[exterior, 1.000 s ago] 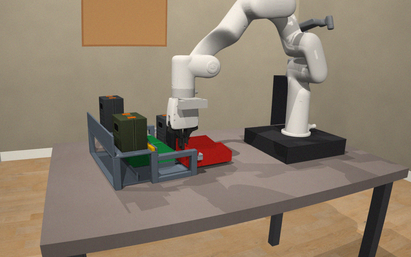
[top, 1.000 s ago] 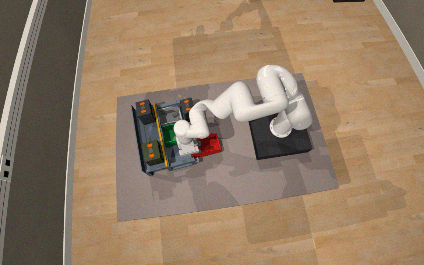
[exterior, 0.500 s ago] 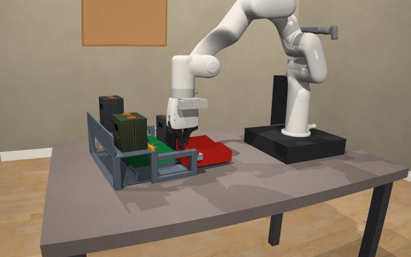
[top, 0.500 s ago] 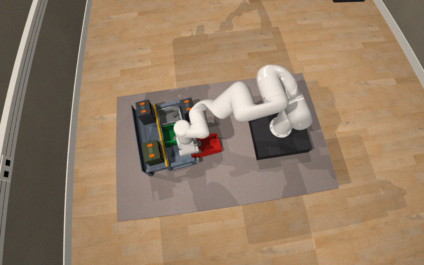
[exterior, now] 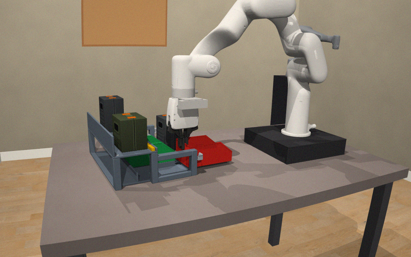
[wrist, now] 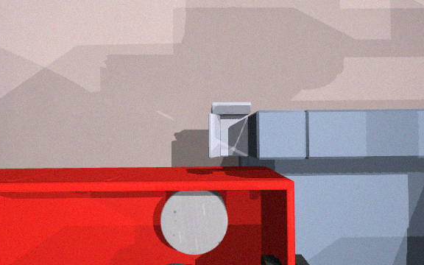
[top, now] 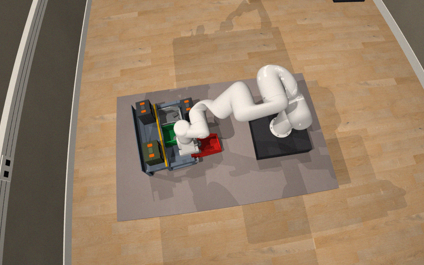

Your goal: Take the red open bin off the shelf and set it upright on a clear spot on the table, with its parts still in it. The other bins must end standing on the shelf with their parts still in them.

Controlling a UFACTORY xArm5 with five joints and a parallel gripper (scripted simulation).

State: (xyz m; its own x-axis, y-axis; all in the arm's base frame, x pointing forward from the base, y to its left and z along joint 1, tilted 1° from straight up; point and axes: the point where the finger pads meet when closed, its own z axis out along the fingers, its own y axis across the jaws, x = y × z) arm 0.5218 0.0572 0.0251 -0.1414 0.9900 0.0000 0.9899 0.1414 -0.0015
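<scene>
Right now the grey disc is 60 mm below my hand, 40 mm behind it and 20 mm to the left of it. Also, from my hand: red open bin (80 mm behind, 40 mm below, 10 mm to the right); green bin (100 mm to the right, 100 mm ahead, 50 mm below); grey shelf (130 mm ahead, 90 mm to the right, 20 mm below).
</scene>
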